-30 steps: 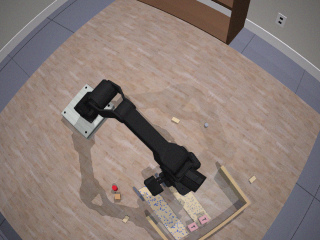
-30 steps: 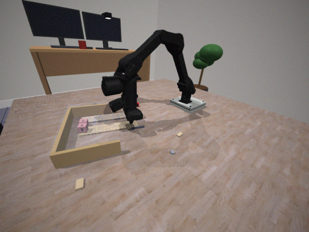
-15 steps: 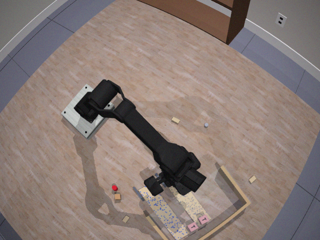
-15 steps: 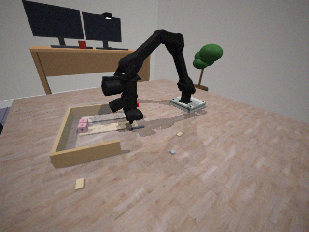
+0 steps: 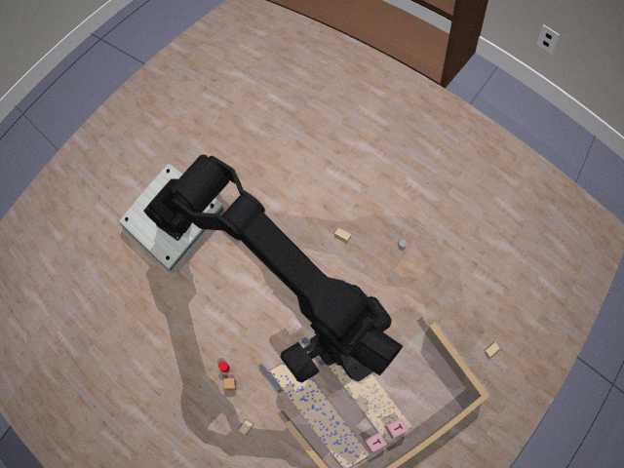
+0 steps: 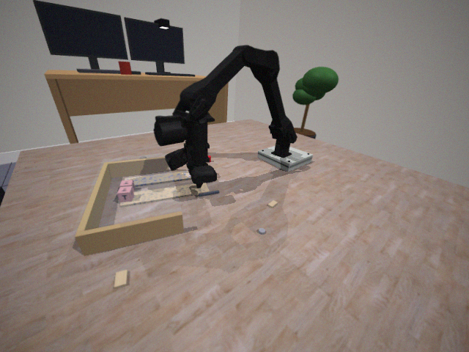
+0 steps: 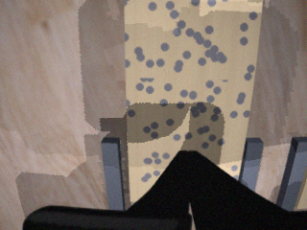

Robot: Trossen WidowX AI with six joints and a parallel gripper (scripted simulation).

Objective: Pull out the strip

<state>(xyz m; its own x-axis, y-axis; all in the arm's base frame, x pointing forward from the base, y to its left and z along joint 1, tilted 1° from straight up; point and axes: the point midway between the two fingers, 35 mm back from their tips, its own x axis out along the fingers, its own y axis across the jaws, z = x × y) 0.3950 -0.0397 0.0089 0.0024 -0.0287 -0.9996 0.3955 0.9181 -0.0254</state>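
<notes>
Now: the strip 9 cm ahead of my gripper tip and 4 cm to the right of it. The rest, counted from my gripper tip: tan cube 12 cm behind, 16 cm to the right; grey disc 1 cm behind, 24 cm to the left; red peg 15 cm behind, 14 cm to the right, 1 cm above.
</notes>
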